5 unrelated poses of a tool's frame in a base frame.
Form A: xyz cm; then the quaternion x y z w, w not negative.
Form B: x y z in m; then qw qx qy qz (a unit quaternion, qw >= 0). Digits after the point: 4 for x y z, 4 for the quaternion.
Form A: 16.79 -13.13 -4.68 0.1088 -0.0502 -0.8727 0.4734
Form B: 0.1679 -0.1313 -0.0468 0.4734 0.1088 -0.0502 -0.8727
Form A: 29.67 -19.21 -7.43 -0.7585 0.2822 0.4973 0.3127
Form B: 0.2967 -0.1921 -0.0743 0.3127 -0.7585 0.2822 0.4973
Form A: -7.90 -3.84 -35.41 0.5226 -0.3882 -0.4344 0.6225
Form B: -0.0790 -0.0384 -0.3541 0.6225 0.5226 -0.3882 -0.4344
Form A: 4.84 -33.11 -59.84 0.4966 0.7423 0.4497 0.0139
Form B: 0.0484 -0.3311 -0.5984 0.0139 0.4966 0.7423 0.4497
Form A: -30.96 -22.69 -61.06 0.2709 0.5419 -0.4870 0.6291
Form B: -0.3096 -0.2269 -0.6106 0.6291 0.2709 0.5419 -0.4870
